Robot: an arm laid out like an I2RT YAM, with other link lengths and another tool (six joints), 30 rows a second.
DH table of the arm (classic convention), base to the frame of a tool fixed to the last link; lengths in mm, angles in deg. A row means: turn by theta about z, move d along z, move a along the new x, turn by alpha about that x. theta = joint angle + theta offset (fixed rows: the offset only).
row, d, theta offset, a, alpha
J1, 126.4, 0, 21.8, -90
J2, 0, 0, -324.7, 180
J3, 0, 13.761, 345.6, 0
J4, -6.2, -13.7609, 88.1, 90
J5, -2.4, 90, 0, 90
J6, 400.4, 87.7, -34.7, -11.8
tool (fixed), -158.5, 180, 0, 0
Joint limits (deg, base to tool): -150..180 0..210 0..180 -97..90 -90..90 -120..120
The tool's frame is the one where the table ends.
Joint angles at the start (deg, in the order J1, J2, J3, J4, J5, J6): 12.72, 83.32, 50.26, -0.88, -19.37, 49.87
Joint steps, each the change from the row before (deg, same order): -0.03, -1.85, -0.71, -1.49, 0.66, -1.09; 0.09, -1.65, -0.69, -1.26, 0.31, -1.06; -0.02, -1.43, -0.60, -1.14, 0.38, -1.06; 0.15, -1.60, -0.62, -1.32, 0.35, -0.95; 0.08, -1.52, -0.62, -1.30, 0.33, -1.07
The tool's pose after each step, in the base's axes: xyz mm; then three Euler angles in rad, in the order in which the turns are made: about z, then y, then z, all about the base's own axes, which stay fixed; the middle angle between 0 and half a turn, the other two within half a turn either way. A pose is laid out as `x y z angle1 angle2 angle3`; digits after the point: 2 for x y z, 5 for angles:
557.93 166.53 153.02 -2.06260 1.95451 0.72494
550.35 164.39 156.19 -2.07953 1.96239 0.72557
544.07 161.11 158.55 -2.09704 1.97082 0.72304
536.40 159.36 161.18 -2.11228 1.97944 0.72373
529.03 157.05 163.05 -2.12869 1.98916 0.72417

